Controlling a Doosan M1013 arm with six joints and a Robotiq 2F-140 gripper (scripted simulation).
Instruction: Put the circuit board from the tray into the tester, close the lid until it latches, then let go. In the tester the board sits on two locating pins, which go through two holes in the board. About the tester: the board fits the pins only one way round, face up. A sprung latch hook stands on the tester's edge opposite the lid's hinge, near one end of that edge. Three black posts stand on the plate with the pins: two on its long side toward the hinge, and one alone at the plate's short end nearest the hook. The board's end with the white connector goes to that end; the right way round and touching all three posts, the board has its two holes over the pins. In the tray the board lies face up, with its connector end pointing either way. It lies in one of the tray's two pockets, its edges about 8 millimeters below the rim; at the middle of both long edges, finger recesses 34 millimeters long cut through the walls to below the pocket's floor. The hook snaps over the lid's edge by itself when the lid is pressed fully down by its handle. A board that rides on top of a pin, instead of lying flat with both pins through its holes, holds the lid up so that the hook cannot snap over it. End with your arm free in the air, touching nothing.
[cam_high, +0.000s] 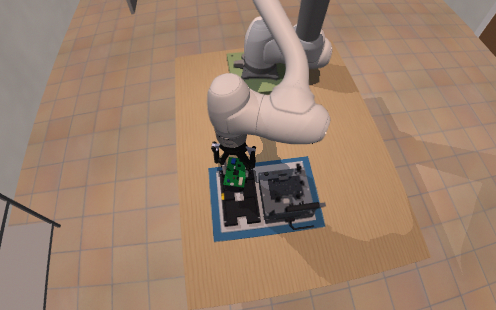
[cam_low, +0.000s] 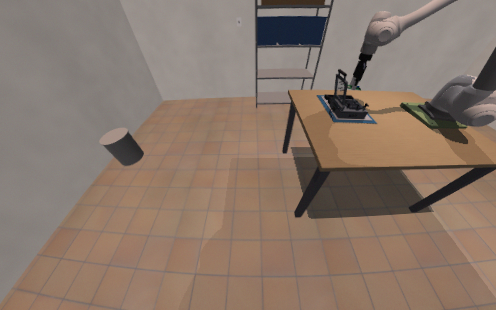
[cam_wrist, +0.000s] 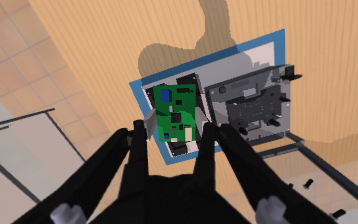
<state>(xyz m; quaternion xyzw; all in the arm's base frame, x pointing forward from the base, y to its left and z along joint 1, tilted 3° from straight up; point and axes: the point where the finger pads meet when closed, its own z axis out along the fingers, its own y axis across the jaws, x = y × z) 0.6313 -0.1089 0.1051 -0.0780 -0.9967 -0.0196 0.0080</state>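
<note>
Now: hand 2 cm above the green circuit board. From my hand the other things lie so: tester lid (19 cm to the left, 16 cm ahead, 4 cm above); pin plate (18 cm to the left, 7 cm below, 4 cm ahead).
</note>
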